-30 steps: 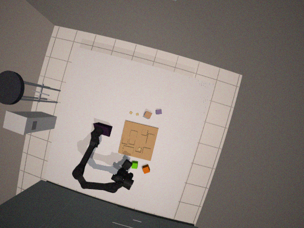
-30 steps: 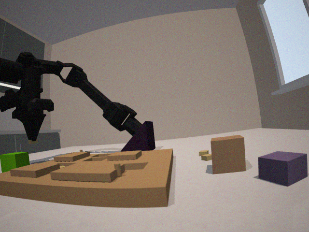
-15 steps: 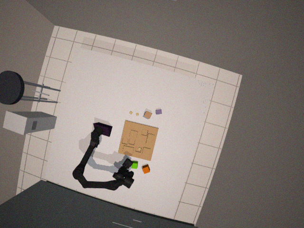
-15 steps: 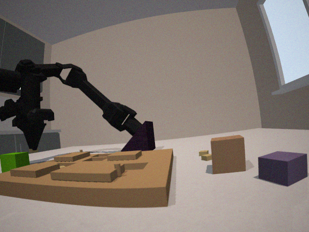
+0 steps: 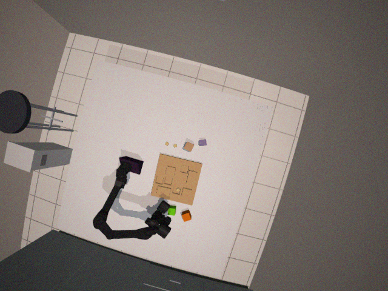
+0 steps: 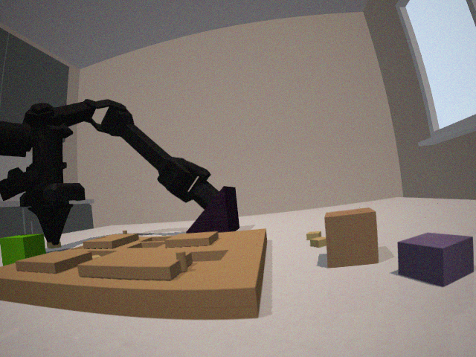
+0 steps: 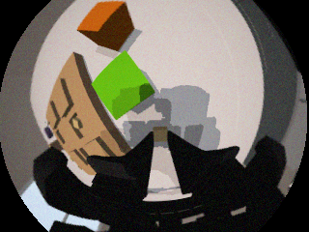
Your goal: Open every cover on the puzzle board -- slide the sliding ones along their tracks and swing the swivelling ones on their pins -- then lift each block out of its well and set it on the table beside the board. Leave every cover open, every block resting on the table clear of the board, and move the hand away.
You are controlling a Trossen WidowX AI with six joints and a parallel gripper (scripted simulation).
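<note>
Right now my gripper tip is 8 cm short of the tan puzzle board and 20 cm to the right of it. Round my gripper tip: orange block (18 cm ahead, 2 cm to the right); brown block (14 cm ahead, 45 cm to the left); green block (8 cm ahead).
</note>
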